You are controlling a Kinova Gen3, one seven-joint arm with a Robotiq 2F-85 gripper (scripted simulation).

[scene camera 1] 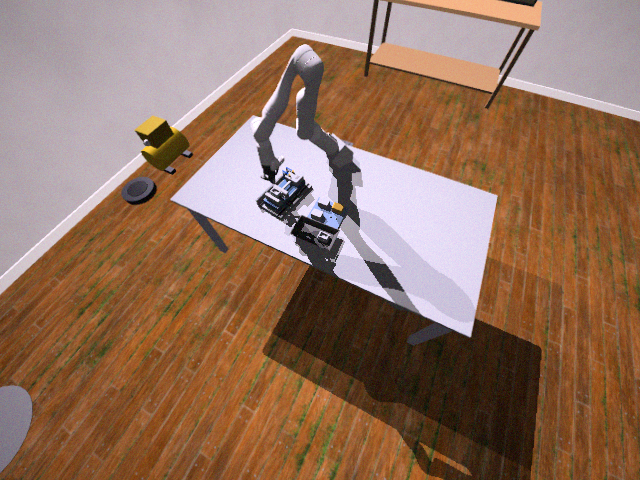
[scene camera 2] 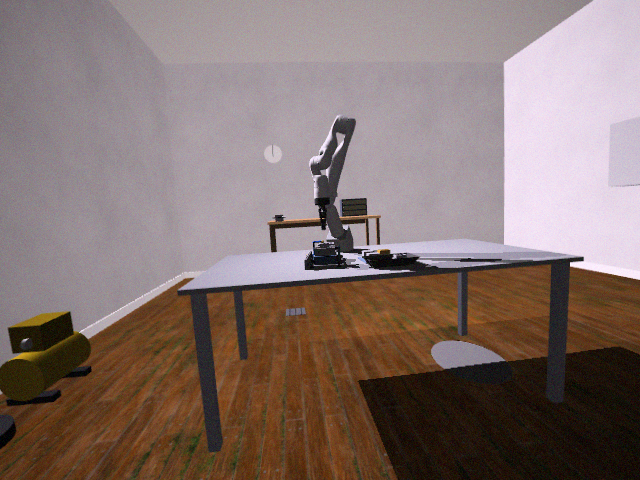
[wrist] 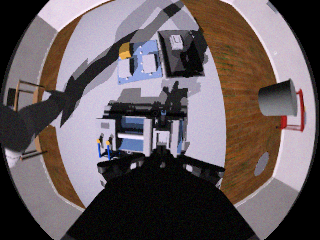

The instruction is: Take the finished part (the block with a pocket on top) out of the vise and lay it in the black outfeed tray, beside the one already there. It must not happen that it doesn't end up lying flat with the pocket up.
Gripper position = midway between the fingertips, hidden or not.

Note:
I see my gripper (wrist: 161, 151) and a blue plate (wrist: 148, 47).

